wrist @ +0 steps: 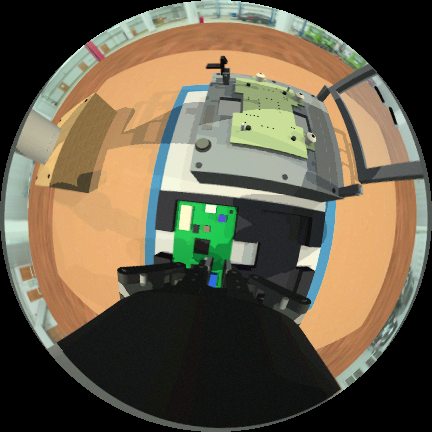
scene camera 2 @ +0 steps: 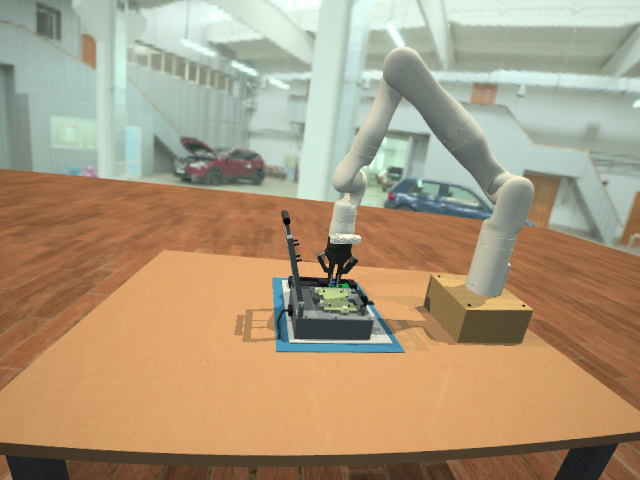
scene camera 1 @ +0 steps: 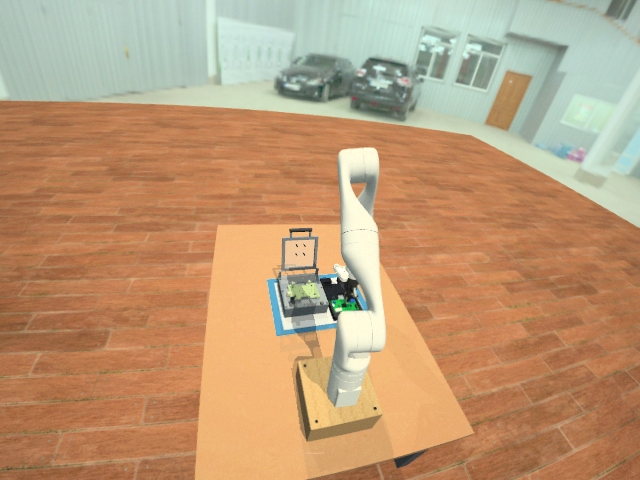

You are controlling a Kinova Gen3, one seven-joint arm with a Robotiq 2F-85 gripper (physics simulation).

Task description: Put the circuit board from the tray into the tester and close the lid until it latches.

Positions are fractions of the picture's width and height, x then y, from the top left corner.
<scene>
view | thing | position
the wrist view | my gripper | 0.50,0.61
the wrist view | green circuit board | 0.47,0.53
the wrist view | tester lid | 0.88,0.36
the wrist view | pale green bed plate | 0.62,0.28
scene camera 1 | tester lid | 0.47,0.53
</scene>
